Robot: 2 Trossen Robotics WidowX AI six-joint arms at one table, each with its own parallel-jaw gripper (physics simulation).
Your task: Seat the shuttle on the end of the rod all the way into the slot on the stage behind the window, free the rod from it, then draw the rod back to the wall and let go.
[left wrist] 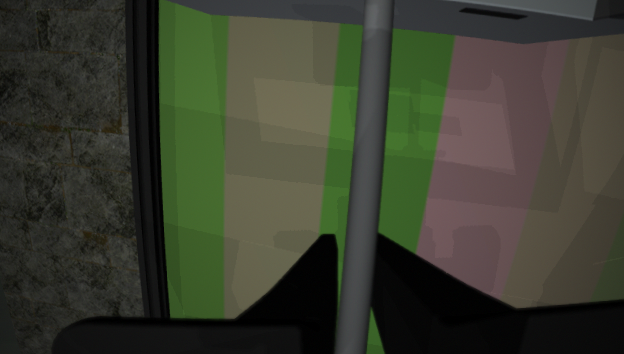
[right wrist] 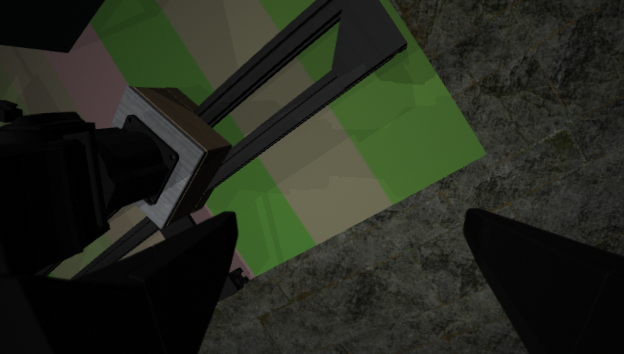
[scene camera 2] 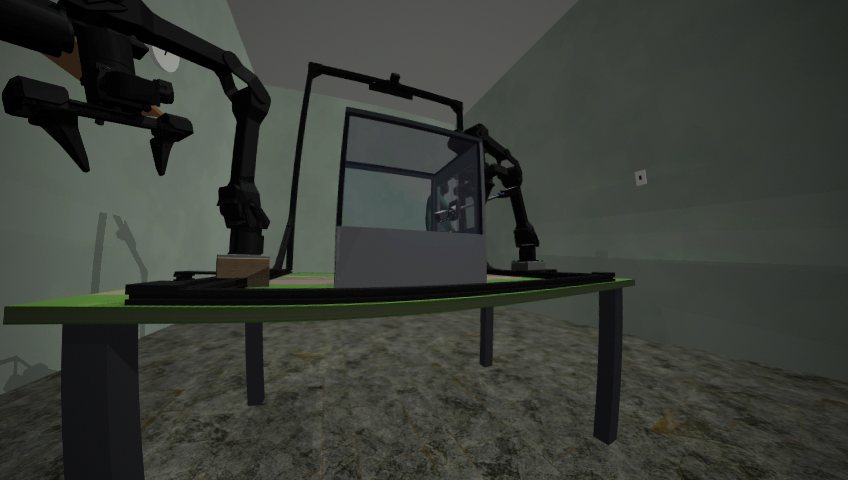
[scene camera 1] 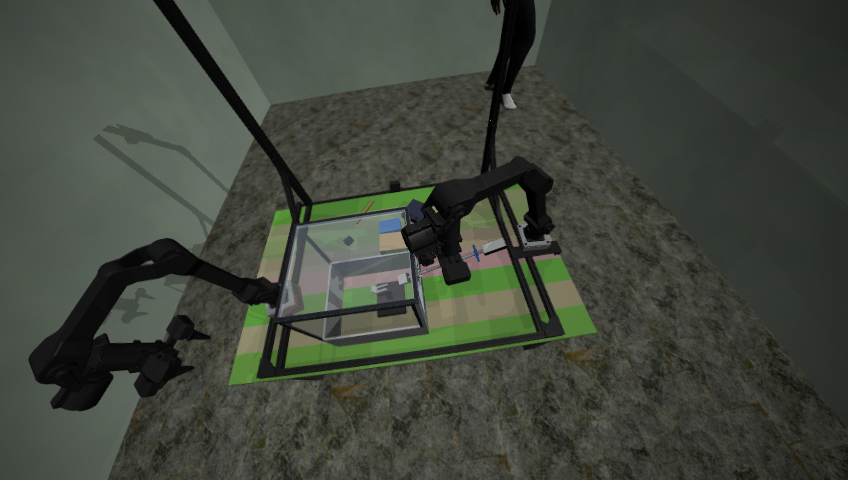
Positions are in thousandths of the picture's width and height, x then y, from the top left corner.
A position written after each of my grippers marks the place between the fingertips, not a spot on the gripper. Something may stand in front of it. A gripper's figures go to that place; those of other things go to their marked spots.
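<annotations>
My right gripper (scene camera 1: 239, 734) is 0.93 m from the lens; my left gripper (scene camera 1: 528, 557), 0.67 m from the lens. Distance of a glass box (scene camera 1: 411, 584): 0.55 m from the lens.
</annotations>
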